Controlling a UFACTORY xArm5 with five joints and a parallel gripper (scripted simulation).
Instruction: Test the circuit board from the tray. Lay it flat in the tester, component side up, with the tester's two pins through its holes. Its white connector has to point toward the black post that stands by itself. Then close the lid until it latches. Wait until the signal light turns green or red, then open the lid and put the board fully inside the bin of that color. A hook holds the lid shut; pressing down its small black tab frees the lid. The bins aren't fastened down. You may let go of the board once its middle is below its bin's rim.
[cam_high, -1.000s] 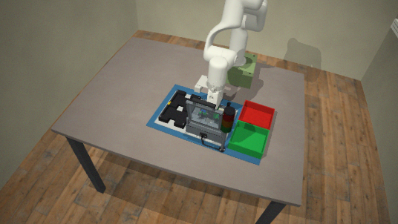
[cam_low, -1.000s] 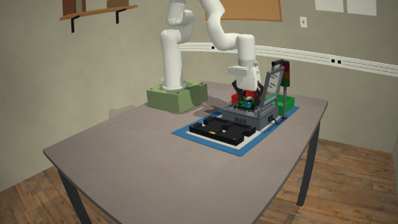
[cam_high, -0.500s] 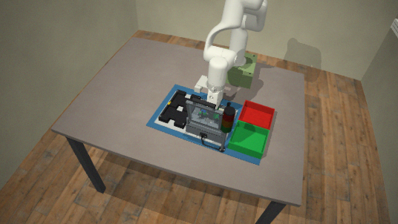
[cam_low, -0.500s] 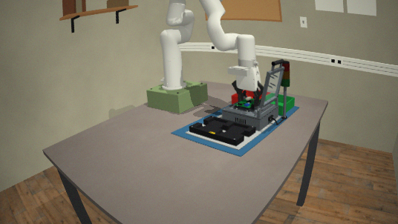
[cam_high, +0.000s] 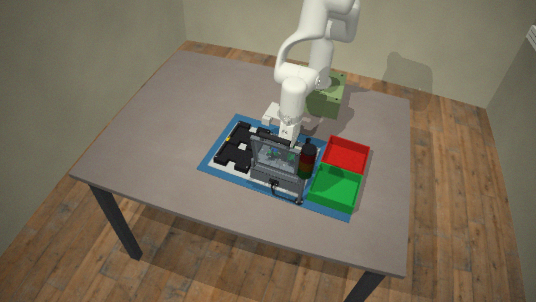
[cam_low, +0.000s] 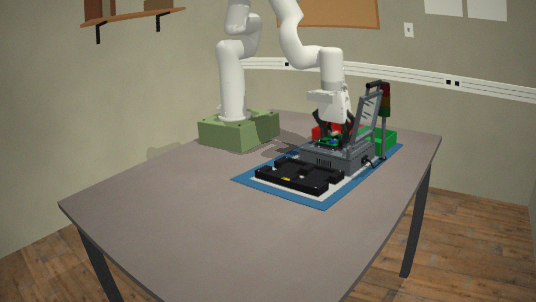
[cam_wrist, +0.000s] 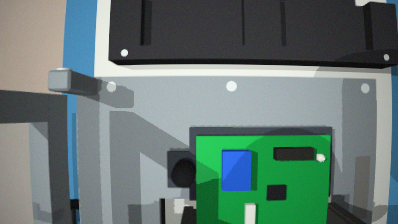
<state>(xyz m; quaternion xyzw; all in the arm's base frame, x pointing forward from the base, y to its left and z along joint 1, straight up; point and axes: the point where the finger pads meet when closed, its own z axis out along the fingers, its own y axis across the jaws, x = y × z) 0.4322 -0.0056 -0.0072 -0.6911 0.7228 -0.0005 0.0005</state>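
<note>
Now: hand right at the green circuit board. From my hand the other things lie so: green bin: 20 cm to the left, 7 cm below, 5 cm ahead; clear lid: 12 cm ahead, 10 cm above, 1 cm to the right; nest: 1 cm to the left, 1 cm below, 1 cm ahead.
</note>
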